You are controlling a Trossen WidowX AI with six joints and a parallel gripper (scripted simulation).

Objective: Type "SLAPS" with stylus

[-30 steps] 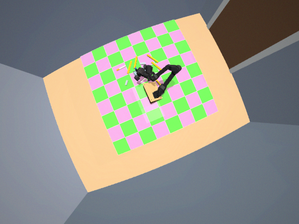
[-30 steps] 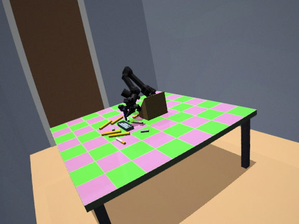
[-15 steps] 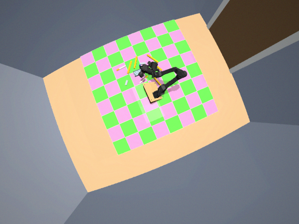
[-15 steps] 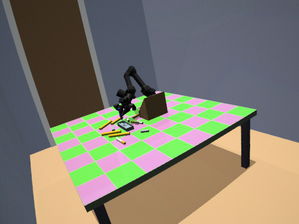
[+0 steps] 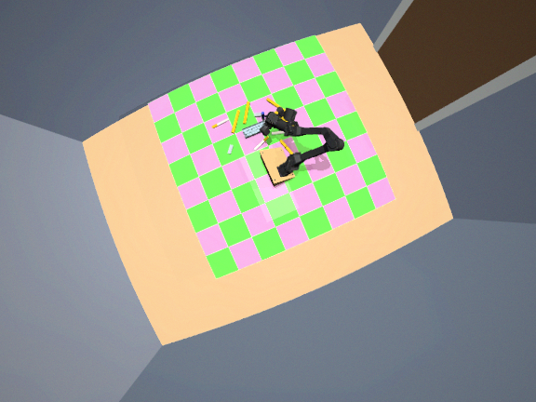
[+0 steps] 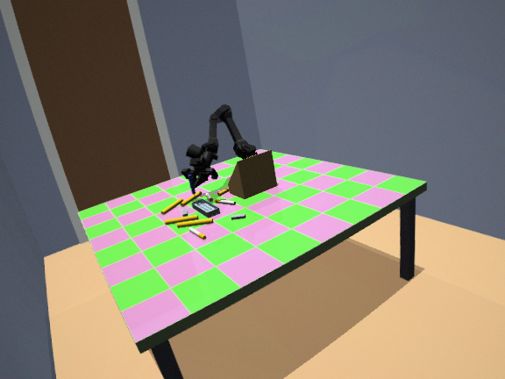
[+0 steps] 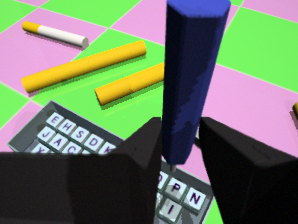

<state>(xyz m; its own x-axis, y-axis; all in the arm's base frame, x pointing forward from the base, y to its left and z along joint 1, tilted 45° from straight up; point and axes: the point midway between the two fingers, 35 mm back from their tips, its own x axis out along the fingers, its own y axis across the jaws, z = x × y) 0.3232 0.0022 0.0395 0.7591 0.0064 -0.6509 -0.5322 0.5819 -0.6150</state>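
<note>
My gripper tip is now 10 cm above the grey block, 7 cm short of it and 1 cm to the right of it. From my gripper tip the other things lie so: blue stylus 2 cm below.
</note>
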